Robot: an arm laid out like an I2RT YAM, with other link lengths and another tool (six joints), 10 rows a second.
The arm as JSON. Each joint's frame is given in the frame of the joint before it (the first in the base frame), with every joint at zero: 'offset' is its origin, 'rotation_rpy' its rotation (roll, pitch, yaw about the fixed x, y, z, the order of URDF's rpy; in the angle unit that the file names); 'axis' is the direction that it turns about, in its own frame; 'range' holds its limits. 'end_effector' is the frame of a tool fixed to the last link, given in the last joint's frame.
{
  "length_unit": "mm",
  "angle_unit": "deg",
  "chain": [
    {
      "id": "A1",
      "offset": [
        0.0,
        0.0,
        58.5
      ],
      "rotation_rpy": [
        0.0,
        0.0,
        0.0
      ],
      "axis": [
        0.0,
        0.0,
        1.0
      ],
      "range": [
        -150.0,
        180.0
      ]
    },
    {
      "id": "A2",
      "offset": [
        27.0,
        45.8,
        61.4
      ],
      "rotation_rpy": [
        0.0,
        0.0,
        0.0
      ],
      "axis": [
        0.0,
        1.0,
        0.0
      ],
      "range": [
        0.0,
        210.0
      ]
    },
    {
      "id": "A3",
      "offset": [
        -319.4,
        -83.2,
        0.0
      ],
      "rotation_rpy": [
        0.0,
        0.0,
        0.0
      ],
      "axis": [
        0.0,
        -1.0,
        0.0
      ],
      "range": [
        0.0,
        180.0
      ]
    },
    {
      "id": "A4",
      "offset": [
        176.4,
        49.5,
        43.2
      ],
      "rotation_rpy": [
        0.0,
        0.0,
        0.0
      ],
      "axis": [
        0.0,
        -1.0,
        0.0
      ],
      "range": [
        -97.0,
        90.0
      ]
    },
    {
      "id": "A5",
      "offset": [
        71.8,
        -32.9,
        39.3
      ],
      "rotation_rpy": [
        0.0,
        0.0,
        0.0
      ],
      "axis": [
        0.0,
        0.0,
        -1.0
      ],
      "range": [
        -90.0,
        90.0
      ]
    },
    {
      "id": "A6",
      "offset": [
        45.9,
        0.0,
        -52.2
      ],
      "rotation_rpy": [
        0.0,
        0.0,
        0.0
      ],
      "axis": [
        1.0,
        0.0,
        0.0
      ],
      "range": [
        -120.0,
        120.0
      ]
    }
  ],
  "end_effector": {
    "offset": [
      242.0,
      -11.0,
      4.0
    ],
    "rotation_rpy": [
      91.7,
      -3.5,
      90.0
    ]
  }
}
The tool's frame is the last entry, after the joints.
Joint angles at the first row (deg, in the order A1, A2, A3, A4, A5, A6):
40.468 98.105 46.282 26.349 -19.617 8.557
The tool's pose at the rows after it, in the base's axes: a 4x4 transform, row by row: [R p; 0 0 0 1], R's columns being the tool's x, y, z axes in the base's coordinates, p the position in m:
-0.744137, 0.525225, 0.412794, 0.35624; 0.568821, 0.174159, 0.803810, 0.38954; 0.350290, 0.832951, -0.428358, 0.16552; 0, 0, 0, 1
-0.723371, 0.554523, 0.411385, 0.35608; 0.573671, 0.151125, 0.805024, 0.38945; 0.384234, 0.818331, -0.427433, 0.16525; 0, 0, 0, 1
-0.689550, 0.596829, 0.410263, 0.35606; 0.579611, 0.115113, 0.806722, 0.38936; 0.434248, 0.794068, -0.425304, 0.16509; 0, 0, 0, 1
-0.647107, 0.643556, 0.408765, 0.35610; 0.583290, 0.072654, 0.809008, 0.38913; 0.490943, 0.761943, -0.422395, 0.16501; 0, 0, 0, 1
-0.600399, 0.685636, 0.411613, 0.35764; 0.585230, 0.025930, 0.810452, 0.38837; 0.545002, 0.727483, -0.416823, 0.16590; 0, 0, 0, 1
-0.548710, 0.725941, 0.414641, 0.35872; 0.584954, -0.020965, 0.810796, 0.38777; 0.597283, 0.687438, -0.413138, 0.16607; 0, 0, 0, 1
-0.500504, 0.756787, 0.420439, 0.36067; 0.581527, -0.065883, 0.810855, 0.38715; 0.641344, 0.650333, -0.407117, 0.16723; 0, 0, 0, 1
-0.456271, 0.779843, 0.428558, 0.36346; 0.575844, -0.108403, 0.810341, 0.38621; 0.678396, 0.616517, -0.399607, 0.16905; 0, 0, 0, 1
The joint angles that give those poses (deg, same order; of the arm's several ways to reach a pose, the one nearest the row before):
40.404 98.170 46.283 26.501 -19.769 9.891
40.380 98.170 46.283 26.522 -19.836 12.185
40.359 98.171 46.281 26.612 -19.879 15.682
40.271 98.171 46.282 26.720 -20.010 19.748
40.096 98.171 46.283 27.025 -20.011 23.878
40.052 98.171 46.282 27.223 -19.836 28.140
39.986 98.171 46.283 27.594 -19.574 31.987
39.856 98.170 46.281 28.076 -19.267 35.419

